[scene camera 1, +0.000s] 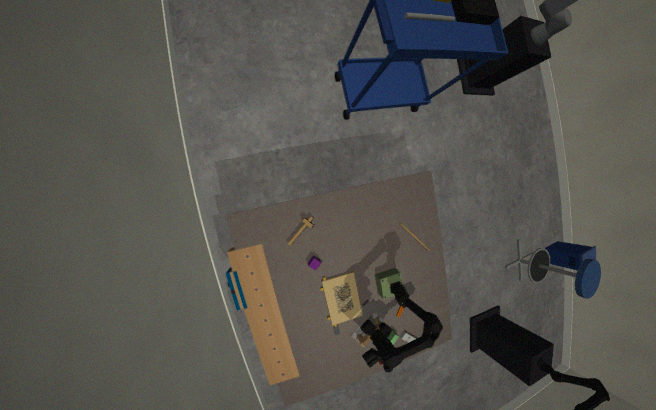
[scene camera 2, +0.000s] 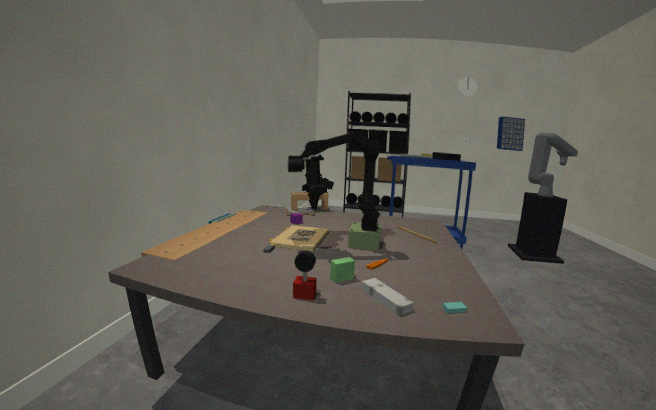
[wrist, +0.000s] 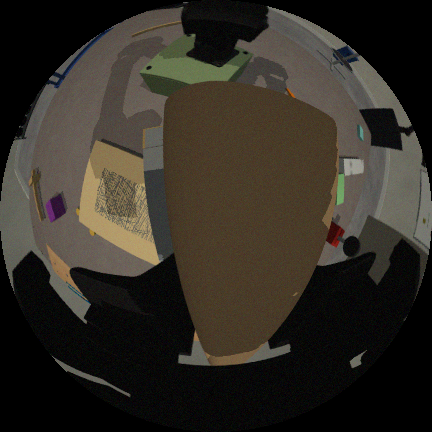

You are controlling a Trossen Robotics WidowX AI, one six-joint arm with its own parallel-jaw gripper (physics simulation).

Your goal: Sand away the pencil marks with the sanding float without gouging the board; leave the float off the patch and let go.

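Frame: origin at the arm's base, x back, y down, z right, level; centimetres.
Seen in the pictures: gripper, fingertip midpoint: (scene camera 2: 314, 209); arm's base, link origin: (scene camera 1: 395, 287) (scene camera 2: 369, 228) (wrist: 212, 51).
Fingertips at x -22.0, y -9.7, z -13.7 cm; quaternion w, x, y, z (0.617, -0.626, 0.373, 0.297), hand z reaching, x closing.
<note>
Offsets run from my fingertips to a thing's top centre. "pt": to the spot under its first point.
The pale wooden board @[dx -10.2, dy +16.0, dz +11.6 cm] (scene camera 1: 328, 295) (scene camera 2: 284, 243) (wrist: 90, 202) lies on the table. Dark crossed pencil marks @[pt dx -9.7, dy +16.0, dz +12.7 cm] (scene camera 1: 343, 297) (scene camera 2: 303, 235) (wrist: 117, 195) cover its middle; some look thinner toward the float in the wrist view. My gripper (scene camera 1: 374, 332) (scene camera 2: 314, 204) (wrist: 223, 236) is shut on the handle of the sanding float @[dx -1.8, dy -6.9, dz -0.7 cm] (scene camera 1: 364, 339) (scene camera 2: 296, 196) (wrist: 245, 200) and holds it raised in the air. From above, the float shows beside the board's lower right corner. Its brown handle fills the middle of the wrist view and hides part of the board; the grey base shows at its left.
The green arm base (scene camera 1: 387, 283) (scene camera 2: 364, 237) (wrist: 185, 70) stands beside the board. A green block @[dx +18.5, dy +11.0, dz -23.8 cm] (scene camera 2: 342, 270), a red block (scene camera 2: 304, 288), a grey-white bar @[dx +34.2, dy +15.0, dz -33.3 cm] (scene camera 2: 387, 296) and an orange tool @[dx +29.1, dy +16.8, dz -6.8 cm] (scene camera 2: 377, 263) lie nearer scene camera 2. A purple cube @[dx -23.8, dy +12.8, dz +38.1 cm] (scene camera 1: 314, 263) and a long plank (scene camera 1: 265, 320) lie beyond the board.
</note>
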